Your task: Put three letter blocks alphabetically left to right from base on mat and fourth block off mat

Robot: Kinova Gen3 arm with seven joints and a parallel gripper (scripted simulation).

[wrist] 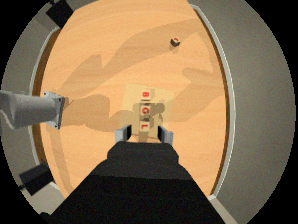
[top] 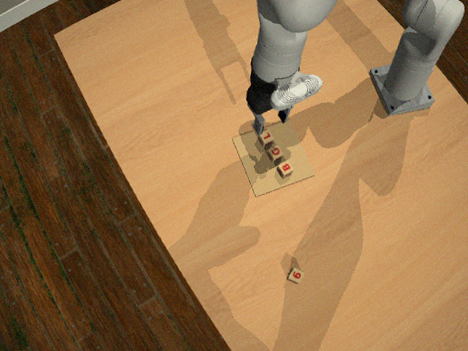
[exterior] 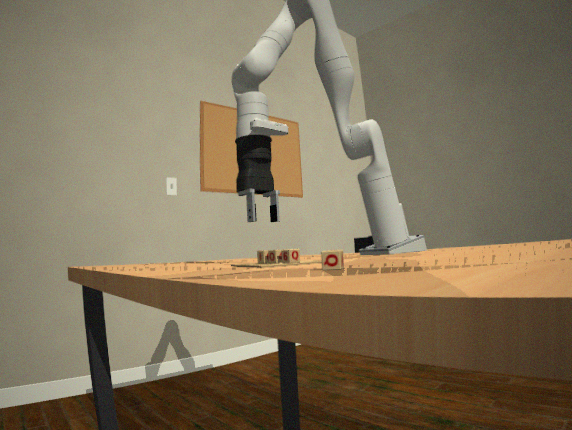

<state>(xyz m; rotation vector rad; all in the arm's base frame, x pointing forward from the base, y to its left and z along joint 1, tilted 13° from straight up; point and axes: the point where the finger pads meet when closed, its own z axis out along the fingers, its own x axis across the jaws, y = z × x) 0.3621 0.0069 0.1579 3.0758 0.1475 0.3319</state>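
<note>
Right now the tan mat is 100 mm below my hand and 40 mm to the left of it. The rest, counted from my hand: block marked B 90 mm below, 80 mm to the left, 10 mm behind.
</note>
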